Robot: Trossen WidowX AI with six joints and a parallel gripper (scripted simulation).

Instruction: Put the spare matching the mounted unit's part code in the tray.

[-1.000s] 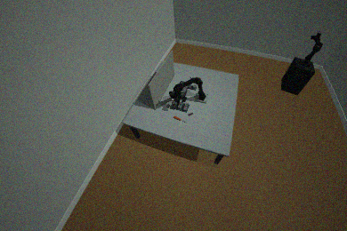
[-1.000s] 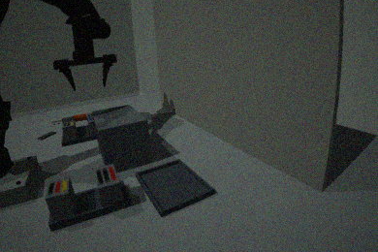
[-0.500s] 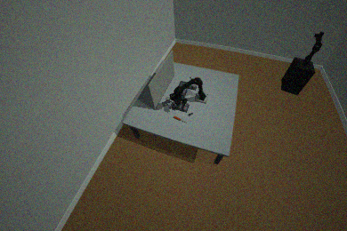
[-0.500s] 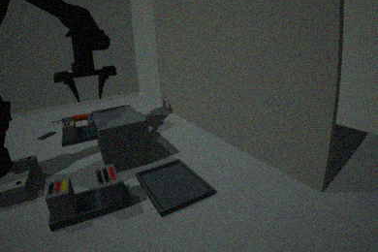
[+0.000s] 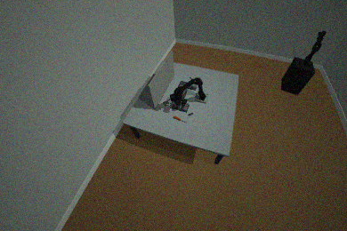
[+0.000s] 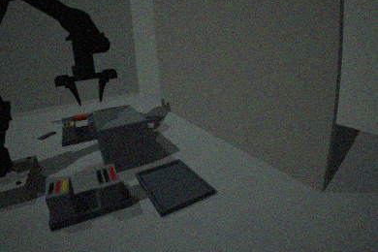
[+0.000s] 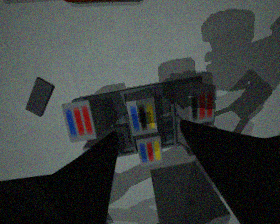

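Right now my gripper tip is 5 cm above the grey spare. The rest, counted from my gripper tip: tall grey panel: 32 cm ahead, 19 cm to the right, 14 cm above; dark flat tray: 39 cm to the right, 15 cm ahead, 9 cm below; grey mounted unit: 21 cm to the right, 7 cm ahead, 4 cm below.
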